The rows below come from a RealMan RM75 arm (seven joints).
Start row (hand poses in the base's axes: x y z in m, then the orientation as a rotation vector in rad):
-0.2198, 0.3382, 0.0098, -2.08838, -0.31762, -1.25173
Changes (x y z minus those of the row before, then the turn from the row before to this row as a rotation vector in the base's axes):
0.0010, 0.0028, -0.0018, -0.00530, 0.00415, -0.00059
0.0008, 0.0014, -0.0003, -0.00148, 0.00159, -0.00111
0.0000, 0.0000, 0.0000, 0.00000, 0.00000, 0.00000
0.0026, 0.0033, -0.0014, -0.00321, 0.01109, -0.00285
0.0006, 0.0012, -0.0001, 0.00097, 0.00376, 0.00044
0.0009, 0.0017, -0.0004, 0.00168, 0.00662, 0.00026
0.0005, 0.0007, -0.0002, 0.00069, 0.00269, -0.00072
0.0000, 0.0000, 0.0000, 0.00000, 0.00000, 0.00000
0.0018, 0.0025, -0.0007, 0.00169, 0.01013, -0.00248
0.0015, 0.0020, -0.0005, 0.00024, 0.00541, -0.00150
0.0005, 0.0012, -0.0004, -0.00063, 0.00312, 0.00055
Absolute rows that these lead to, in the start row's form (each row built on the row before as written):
-0.2188, 0.3410, 0.0080, -2.09543, -0.31881, -1.24803
-0.2180, 0.3424, 0.0077, -2.09802, -0.31799, -1.24707
-0.2180, 0.3424, 0.0077, -2.09802, -0.31799, -1.24707
-0.2154, 0.3457, 0.0063, -2.10808, -0.31236, -1.23693
-0.2148, 0.3469, 0.0062, -2.10917, -0.31048, -1.23249
-0.2139, 0.3486, 0.0058, -2.11130, -0.30667, -1.22497
-0.2134, 0.3493, 0.0056, -2.11248, -0.30427, -1.22239
-0.2134, 0.3493, 0.0056, -2.11248, -0.30427, -1.22239
-0.2116, 0.3518, 0.0049, -2.11757, -0.29609, -1.21261
-0.2101, 0.3538, 0.0044, -2.12090, -0.29198, -1.20754
-0.2096, 0.3550, 0.0040, -2.12293, -0.29157, -1.20387

